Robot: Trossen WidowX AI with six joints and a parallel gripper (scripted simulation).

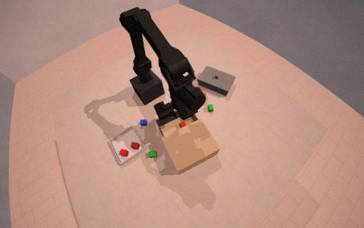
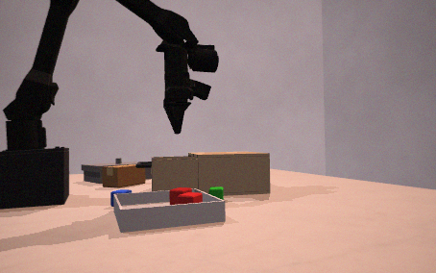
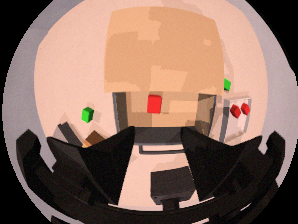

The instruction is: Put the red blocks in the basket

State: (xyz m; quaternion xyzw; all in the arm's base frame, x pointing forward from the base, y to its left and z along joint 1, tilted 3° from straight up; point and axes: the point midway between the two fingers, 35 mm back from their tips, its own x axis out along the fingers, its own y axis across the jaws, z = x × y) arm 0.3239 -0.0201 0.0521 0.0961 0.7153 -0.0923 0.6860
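Now: the drawer 1 cm behind my hand, 2 cm to the right of it and 13 cm below it. The rest, counted from my hand: small brown box (10 cm behind, 18 cm to the left, 14 cm below); tan drawer cabinet (7 cm ahead, 4 cm to the right, 13 cm below); blue block (16 cm behind, 13 cm to the right, 16 cm below).
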